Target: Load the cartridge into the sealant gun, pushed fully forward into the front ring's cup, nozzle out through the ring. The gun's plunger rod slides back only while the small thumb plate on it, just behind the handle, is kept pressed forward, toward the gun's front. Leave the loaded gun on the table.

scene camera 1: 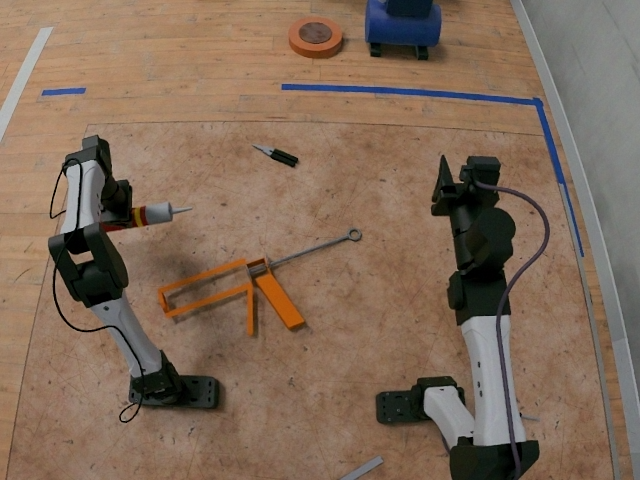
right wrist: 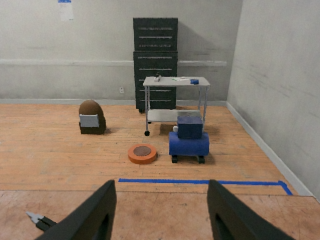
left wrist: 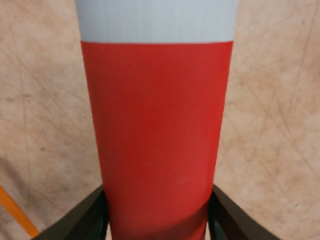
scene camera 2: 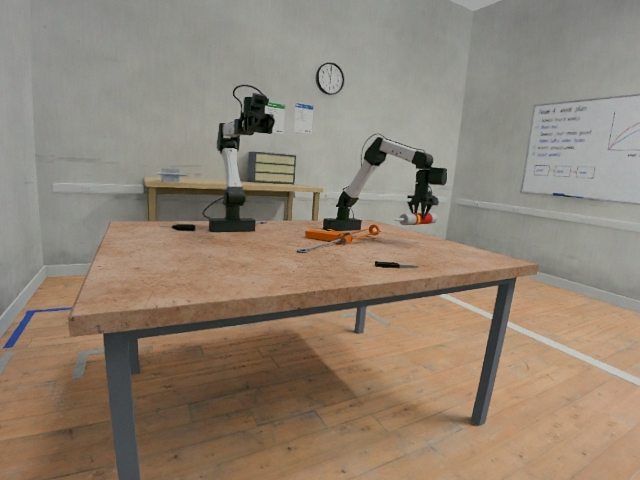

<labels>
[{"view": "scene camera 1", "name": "my left gripper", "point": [129, 218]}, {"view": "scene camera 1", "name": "cartridge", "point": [160, 213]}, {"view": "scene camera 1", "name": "orange sealant gun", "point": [275, 295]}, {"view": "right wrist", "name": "my right gripper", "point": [161, 189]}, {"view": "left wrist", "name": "my left gripper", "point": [158, 192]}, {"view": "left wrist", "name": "cartridge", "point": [157, 84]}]
</labels>
